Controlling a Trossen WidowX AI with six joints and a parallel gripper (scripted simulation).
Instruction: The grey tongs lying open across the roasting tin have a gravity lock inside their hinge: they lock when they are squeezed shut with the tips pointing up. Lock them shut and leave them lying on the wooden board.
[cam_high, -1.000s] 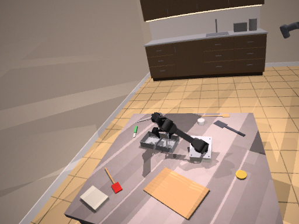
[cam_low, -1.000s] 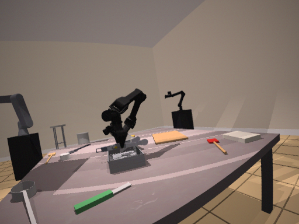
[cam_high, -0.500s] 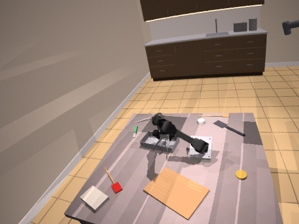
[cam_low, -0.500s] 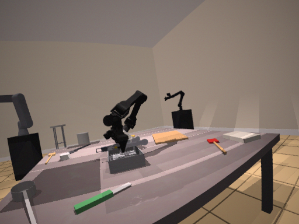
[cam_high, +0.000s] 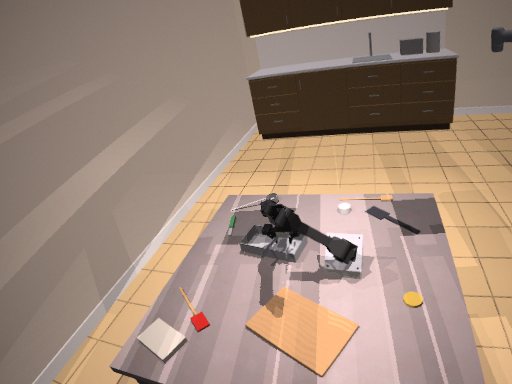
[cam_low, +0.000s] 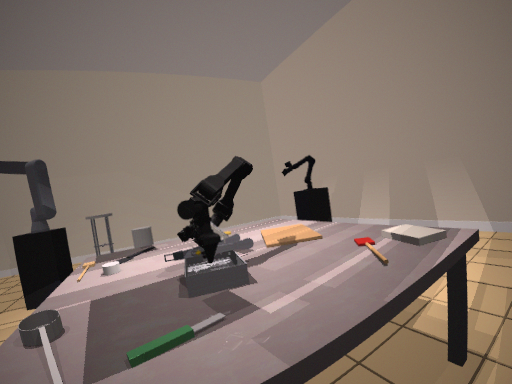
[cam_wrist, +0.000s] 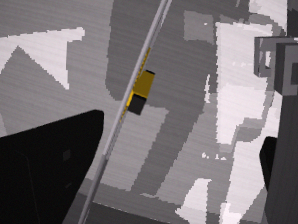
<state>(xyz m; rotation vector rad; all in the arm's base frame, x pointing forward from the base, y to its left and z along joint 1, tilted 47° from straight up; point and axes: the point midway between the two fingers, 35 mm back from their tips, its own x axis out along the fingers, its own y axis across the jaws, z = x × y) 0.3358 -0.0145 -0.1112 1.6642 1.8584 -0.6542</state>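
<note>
My gripper tip is 60 mm short of the grey roasting tin. Round my gripper tip: black spatula 480 mm behind, 320 mm to the right, 30 mm below; then wooden board 430 mm to the left, 220 mm behind, 20 mm below; then red spatula 480 mm to the left, 240 mm ahead, 20 mm below.
</note>
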